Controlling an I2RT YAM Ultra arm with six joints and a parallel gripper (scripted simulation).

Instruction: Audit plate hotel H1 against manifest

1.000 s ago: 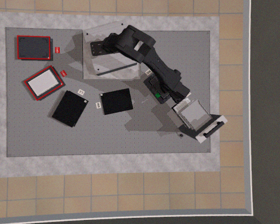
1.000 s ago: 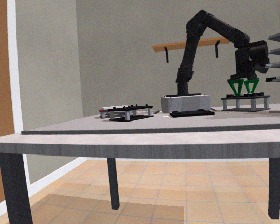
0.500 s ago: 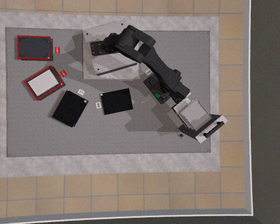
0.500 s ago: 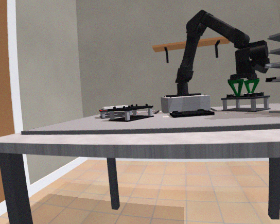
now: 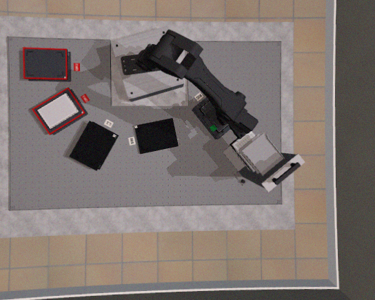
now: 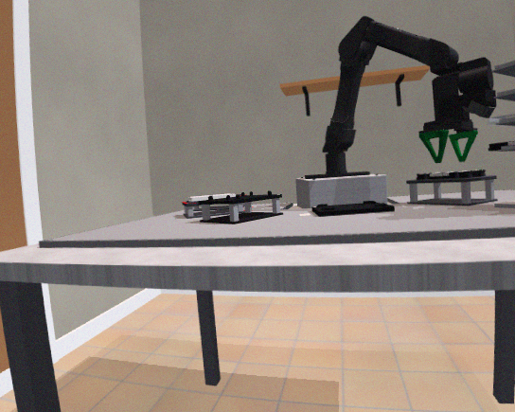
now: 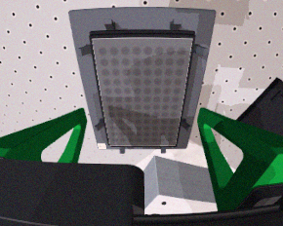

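Right now the regrip nest RG is 50 mm below my hand. Round my hand: recovery nest N6: 40 mm ahead, 260 mm to the right, 100 mm below; H1 tag: 60 mm ahead, 150 mm to the left, 110 mm below; landing nest L1: 40 mm ahead, 510 mm to the right, 60 mm below.
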